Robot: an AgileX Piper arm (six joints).
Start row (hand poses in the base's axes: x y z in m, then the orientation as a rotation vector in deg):
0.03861, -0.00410, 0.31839, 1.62, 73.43, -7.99
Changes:
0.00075, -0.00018, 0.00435, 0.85, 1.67, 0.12
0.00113, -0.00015, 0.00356, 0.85, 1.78, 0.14
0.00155, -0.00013, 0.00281, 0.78, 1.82, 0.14
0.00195, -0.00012, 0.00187, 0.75, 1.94, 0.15
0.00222, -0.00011, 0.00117, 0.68, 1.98, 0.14
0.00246, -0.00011, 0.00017, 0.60, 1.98, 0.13
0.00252, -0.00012, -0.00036, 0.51, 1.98, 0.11
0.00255, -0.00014, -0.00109, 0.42, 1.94, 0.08
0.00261, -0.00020, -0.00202, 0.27, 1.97, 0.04
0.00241, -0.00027, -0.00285, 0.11, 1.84, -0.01
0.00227, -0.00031, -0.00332, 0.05, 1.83, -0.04
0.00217, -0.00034, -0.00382, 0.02, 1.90, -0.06
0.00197, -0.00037, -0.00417, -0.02, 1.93, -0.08
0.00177, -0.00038, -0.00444, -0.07, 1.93, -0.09
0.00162, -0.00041, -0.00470, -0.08, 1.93, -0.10
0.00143, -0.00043, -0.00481, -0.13, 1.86, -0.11
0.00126, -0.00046, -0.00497, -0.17, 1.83, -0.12
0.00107, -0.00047, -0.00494, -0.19, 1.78, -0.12
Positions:
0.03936, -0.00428, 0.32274, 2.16, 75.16, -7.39
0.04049, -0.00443, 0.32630, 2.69, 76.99, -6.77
0.04204, -0.00456, 0.32911, 3.16, 78.86, -6.19
0.04399, -0.00468, 0.33098, 3.59, 80.84, -5.62
0.04621, -0.00479, 0.33215, 3.97, 82.86, -5.11
0.04867, -0.00490, 0.33232, 4.30, 84.87, -4.66
0.05119, -0.00502, 0.33196, 4.57, 86.88, -4.29
0.05374, -0.00516, 0.33087, 4.79, 88.84, -4.00
0.05635, -0.00536, 0.32885, 4.93, 90.82, -3.86
0.05876, -0.00563, 0.32600, 4.98, 92.66, -3.88
0.06103, -0.00594, 0.32268, 5.01, 94.49, -3.97
0.06320, -0.00628, 0.31886, 5.03, 96.39, -4.10
0.06517, -0.00665, 0.31469, 5.04, 98.31, -4.28
0.06694, -0.00703, 0.31025, 5.02, 100.23, -4.51
0.06856, -0.00744, 0.30555, 5.00, 102.15, -4.76
0.06999, -0.00787, 0.30074, 4.95, 104.00, -5.06
0.07125, -0.00833, 0.29577, 4.88, 105.81, -5.41
0.07232, -0.00880, 0.29083, 4.80, 107.57, -5.77

